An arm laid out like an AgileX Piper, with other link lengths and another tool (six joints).
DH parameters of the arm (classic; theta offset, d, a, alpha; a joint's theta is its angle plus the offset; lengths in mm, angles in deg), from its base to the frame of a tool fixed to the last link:
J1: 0 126.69 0 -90
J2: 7.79 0 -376.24 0
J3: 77.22 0 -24.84 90
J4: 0 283.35 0 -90
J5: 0 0 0 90
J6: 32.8 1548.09 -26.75 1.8
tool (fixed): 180 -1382.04 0 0
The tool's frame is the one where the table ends.
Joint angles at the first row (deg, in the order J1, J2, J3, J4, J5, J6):
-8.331, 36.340, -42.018, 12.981, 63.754, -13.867
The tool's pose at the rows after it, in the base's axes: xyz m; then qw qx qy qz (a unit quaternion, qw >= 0):
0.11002 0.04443 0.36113 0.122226 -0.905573 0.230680 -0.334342
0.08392 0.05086 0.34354 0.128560 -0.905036 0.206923 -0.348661
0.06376 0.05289 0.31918 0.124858 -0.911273 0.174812 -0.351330
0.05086 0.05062 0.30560 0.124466 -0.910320 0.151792 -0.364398
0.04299 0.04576 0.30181 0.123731 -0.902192 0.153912 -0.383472
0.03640 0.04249 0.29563 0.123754 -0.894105 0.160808 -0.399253
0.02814 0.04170 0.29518 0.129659 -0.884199 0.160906 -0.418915
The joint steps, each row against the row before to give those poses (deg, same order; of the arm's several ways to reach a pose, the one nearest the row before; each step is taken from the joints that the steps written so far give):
0.380, -7.190, 2.549, -1.037, 0.422, -0.043
2.511, -6.207, 3.683, -0.376, 0.468, 0.002
3.765, -5.015, 3.888, -1.848, 0.612, -0.004
3.911, -3.920, 2.417, -2.279, -0.394, 1.288
1.333, -3.087, 0.920, -1.843, -0.304, 1.900
0.014, -3.017, 1.251, -0.890, -0.218, 1.103
0.000, -2.982, 0.321, -0.020, 0.043, 0.315

